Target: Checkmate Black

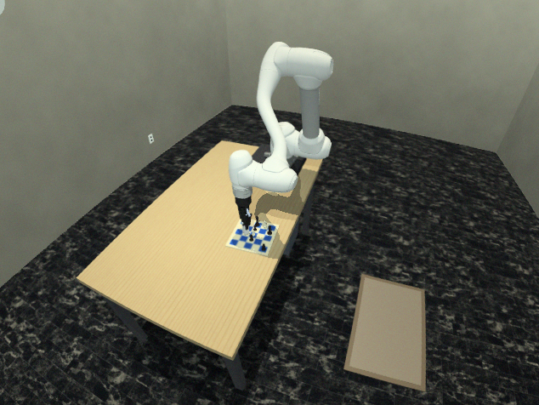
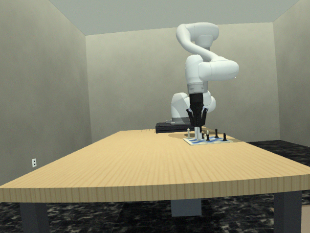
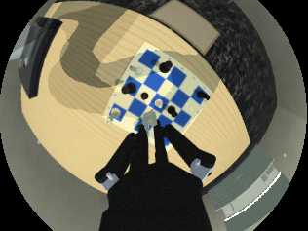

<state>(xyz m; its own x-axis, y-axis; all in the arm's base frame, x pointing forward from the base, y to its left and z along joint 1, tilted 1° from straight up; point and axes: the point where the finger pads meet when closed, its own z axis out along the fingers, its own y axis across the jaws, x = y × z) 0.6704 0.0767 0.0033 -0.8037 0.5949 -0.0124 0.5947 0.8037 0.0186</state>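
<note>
The black piece is 80 mm behind my hand, 30 mm to the left of it and 10 mm below it. The rest, counted from my hand: chessboard (10 mm behind, 40 mm to the left, 50 mm below).
</note>
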